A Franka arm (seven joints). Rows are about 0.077 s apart.
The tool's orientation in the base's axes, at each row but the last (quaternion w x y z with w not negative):
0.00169, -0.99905, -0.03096, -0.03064
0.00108, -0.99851, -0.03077, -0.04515
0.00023, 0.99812, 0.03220, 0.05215
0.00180, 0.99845, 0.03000, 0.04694
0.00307, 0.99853, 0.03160, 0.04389
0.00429, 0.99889, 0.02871, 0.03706
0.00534, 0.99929, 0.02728, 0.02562
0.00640, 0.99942, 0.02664, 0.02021
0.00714, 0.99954, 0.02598, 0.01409
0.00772, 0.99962, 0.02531, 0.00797
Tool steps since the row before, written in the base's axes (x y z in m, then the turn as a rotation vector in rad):
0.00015, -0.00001, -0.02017, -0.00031, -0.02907, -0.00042
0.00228, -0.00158, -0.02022, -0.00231, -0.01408, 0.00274
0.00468, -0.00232, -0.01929, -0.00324, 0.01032, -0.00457
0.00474, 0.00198, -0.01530, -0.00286, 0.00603, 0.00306
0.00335, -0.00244, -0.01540, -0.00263, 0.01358, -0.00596
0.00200, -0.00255, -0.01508, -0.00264, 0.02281, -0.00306
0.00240, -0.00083, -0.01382, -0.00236, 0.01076, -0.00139
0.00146, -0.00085, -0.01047, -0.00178, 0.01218, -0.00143
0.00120, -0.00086, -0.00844, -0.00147, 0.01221, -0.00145
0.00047, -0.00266, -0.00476, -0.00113, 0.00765, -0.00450
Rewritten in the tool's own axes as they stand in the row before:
-0.00109, 0.00005, 0.02014, -0.00213, 0.02900, 0.00025
0.00034, 0.00170, 0.02034, -0.00291, 0.01391, -0.00301
0.00249, 0.00254, 0.01967, -0.00303, -0.01052, 0.00424
0.00340, -0.00179, 0.01568, -0.00219, -0.00617, -0.00332
0.00183, 0.00251, 0.01564, -0.00228, -0.01377, 0.00566
0.00073, 0.00250, 0.01520, -0.00154, -0.02295, 0.00271
0.00164, 0.00079, 0.01393, -0.00183, -0.01089, 0.00117
0.00099, 0.00078, 0.01053, -0.00118, -0.01228, 0.00121
0.00092, 0.00079, 0.00848, -0.00087, -0.01229, 0.00124
0.00026, 0.00260, 0.00481, -0.00081, -0.00777, 0.00437

